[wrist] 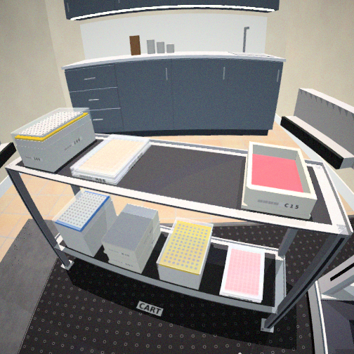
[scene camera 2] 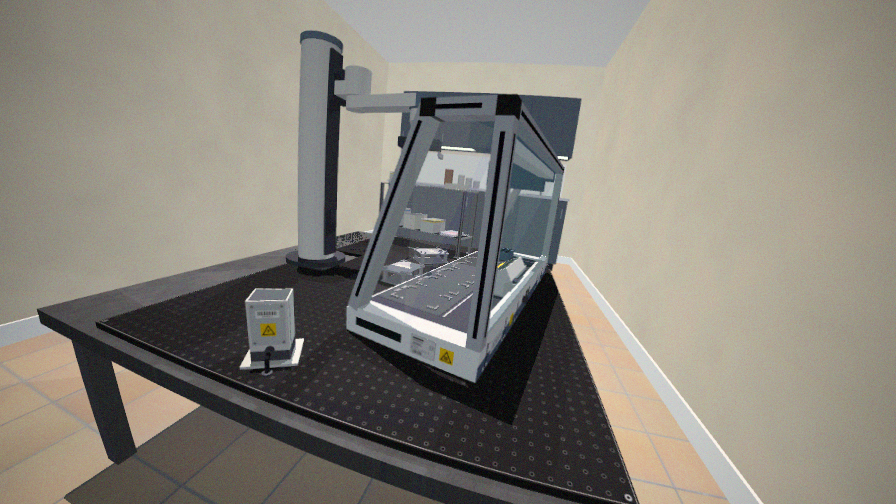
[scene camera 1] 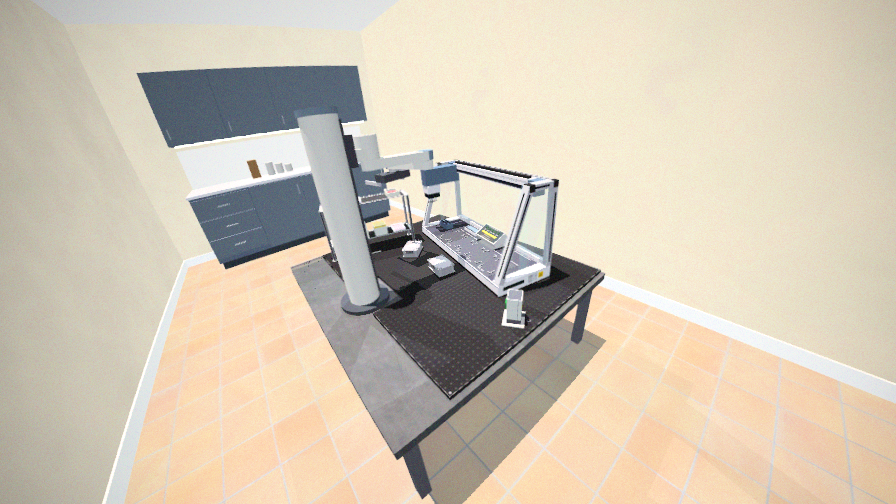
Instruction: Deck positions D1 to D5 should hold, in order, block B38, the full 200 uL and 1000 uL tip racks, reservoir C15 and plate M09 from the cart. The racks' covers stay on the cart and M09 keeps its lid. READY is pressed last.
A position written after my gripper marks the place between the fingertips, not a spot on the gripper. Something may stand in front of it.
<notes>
My gripper (wrist: 146, 112) holds nothing. Also in view: a reservoir C15 (wrist: 276, 180). I also see a grey device (scene camera 2: 289, 302), a cart legs (wrist: 330, 242), a cart shelf (wrist: 279, 287) and a cart shelf (wrist: 329, 199).
</notes>
